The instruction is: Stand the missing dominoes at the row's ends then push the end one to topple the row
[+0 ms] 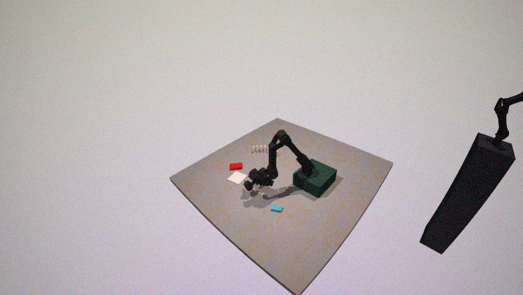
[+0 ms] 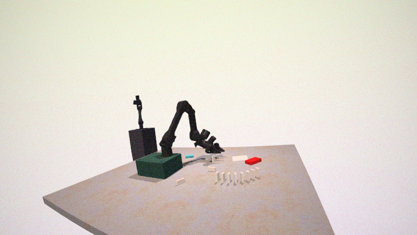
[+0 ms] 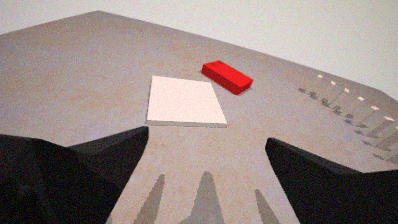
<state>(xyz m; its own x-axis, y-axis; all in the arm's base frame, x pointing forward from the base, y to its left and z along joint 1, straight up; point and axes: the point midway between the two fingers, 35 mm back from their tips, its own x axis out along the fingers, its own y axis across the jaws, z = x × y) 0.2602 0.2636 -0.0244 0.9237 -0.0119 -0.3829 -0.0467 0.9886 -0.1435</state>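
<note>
The flat white tile lies 12 cm ahead of my gripper tip, 6 cm below it and 3 cm to the left of it. The rest, counted from my gripper tip: cyan block 30 cm behind, 5 cm below, 4 cm to the left; then red block 23 cm ahead, 5 cm to the right, 5 cm below.
</note>
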